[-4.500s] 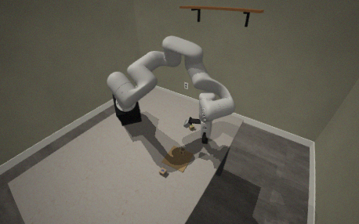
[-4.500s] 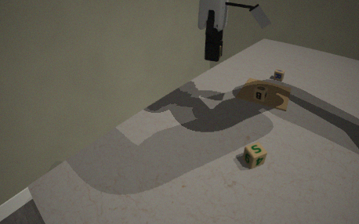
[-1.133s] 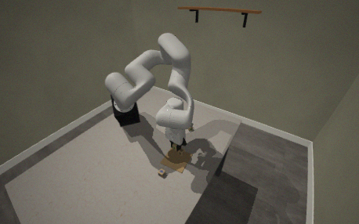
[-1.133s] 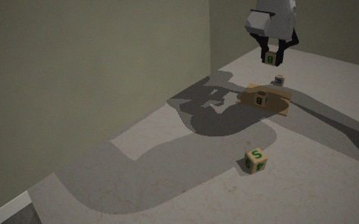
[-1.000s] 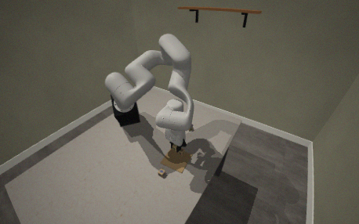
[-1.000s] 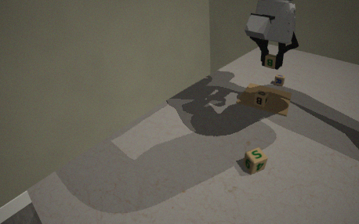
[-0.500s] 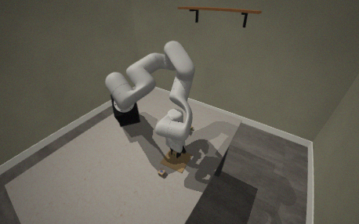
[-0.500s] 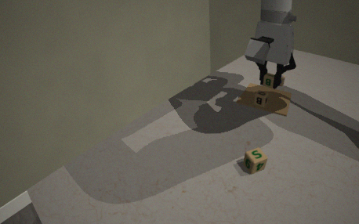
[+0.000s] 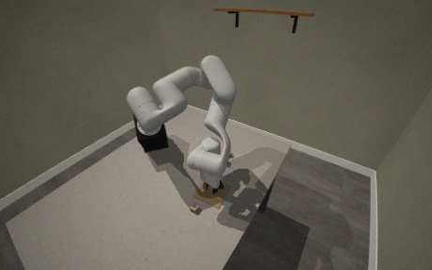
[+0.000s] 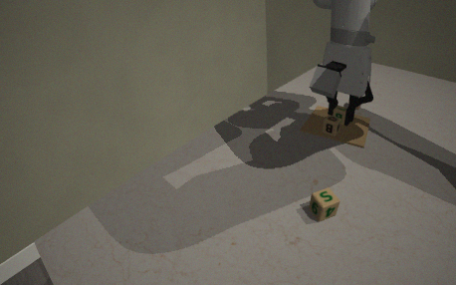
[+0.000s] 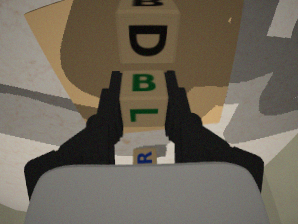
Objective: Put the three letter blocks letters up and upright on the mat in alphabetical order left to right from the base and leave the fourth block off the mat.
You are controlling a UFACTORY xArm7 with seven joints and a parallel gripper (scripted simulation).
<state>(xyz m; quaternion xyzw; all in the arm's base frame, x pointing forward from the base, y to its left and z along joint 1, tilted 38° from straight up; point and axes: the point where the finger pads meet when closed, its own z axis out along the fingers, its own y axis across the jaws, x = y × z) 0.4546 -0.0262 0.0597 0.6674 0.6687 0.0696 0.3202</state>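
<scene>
Right now the tan mat is 30 mm below my hand. Also, from my hand: wooden block: 50 mm behind, 270 mm to the left, 20 mm below.
</scene>
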